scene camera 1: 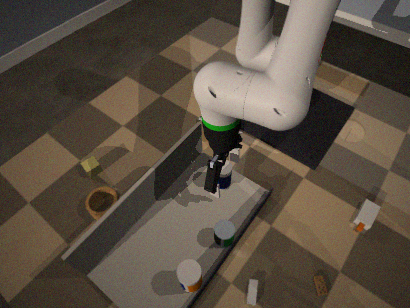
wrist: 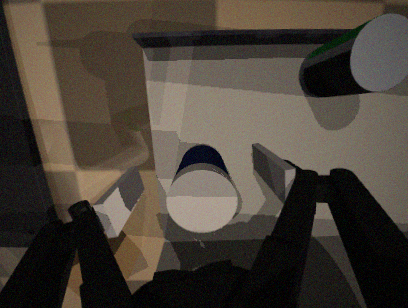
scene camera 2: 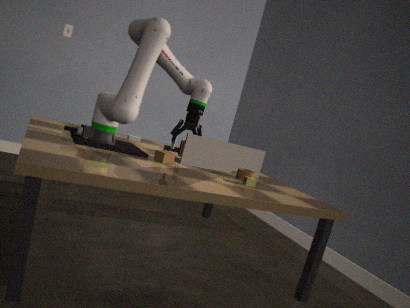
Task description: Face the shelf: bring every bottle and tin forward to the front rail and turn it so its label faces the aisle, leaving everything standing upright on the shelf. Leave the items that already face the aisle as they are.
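Places are measured from the arm's base along level axes (x right, y back, z down), in centimetres.
Pixels of known places: gripper, between the fingertips: (scene camera 1: 225, 177) (scene camera 2: 182, 150); arm's base, origin of its link: (scene camera 2: 100, 141).
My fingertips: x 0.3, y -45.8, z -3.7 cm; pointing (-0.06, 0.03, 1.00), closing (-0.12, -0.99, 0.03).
Observation:
For each thing: its middle in the pictures, then the offset to it from my fingertips. "spot": a spot on its surface instead.
- white-lidded container with a dark blue band, middle of its body: (wrist: 202, 177) (scene camera 1: 222, 175) dx +0.6, dy -0.6, dz -1.5 cm
- front rail, a spot on its surface: (wrist: 240, 37) spot: dx -13.0, dy -5.3, dz +1.3 cm
- shelf's back panel, a spot on its surface: (scene camera 1: 135, 200) spot: dx +14.1, dy -23.3, dz -6.6 cm
- round pot, middle of its body: (scene camera 1: 103, 204) (scene camera 2: 245, 174) dx +26.3, dy -27.4, dz +2.8 cm
- yellow-green cube, middle of its body: (scene camera 1: 91, 167) (scene camera 2: 249, 181) dx +40.3, dy -20.0, dz +3.4 cm
- wooden block, middle of its body: (wrist: 101, 262) (scene camera 2: 164, 156) dx +16.1, dy +16.6, dz +2.8 cm
- white box, middle of its body: (scene camera 1: 365, 216) dx -41.0, dy +14.1, dz +3.9 cm
- white block, middle of its body: (scene camera 1: 252, 291) dx -23.3, dy -22.8, dz +4.7 cm
- brown dotted block, middle of its body: (scene camera 1: 320, 285) dx -37.4, dy -11.3, dz +4.9 cm
My gripper (scene camera 1: 224, 172) (scene camera 2: 185, 140) (wrist: 196, 167) is open, its fingers on either side of a white-lidded container with a dark blue band (scene camera 1: 225, 179) (wrist: 202, 202), which stands upright near one end of the shelf (scene camera 1: 145, 250) (scene camera 2: 222, 156) (wrist: 225, 112), back from the front rail (scene camera 1: 243, 231) (wrist: 240, 37). Gaps show between it and both pads in the wrist view. A grey-lidded tin with black and green sides (scene camera 1: 224, 233) (wrist: 380, 52) stands upright near the rail. A white-lidded container with orange and blue (scene camera 1: 189, 276) stands upright farther along, near the rail. Its label is partly visible.
The shelf's back panel (scene camera 1: 135, 200) rises behind. Beyond it are a round pot (scene camera 1: 101, 201) (scene camera 2: 245, 174) and a yellow-green cube (scene camera 1: 91, 166) (scene camera 2: 250, 181). A wooden block (scene camera 2: 164, 156) is near the shelf's end. In front lie a white box (scene camera 1: 368, 212), white block (scene camera 1: 252, 291) and brown dotted block (scene camera 1: 320, 285).

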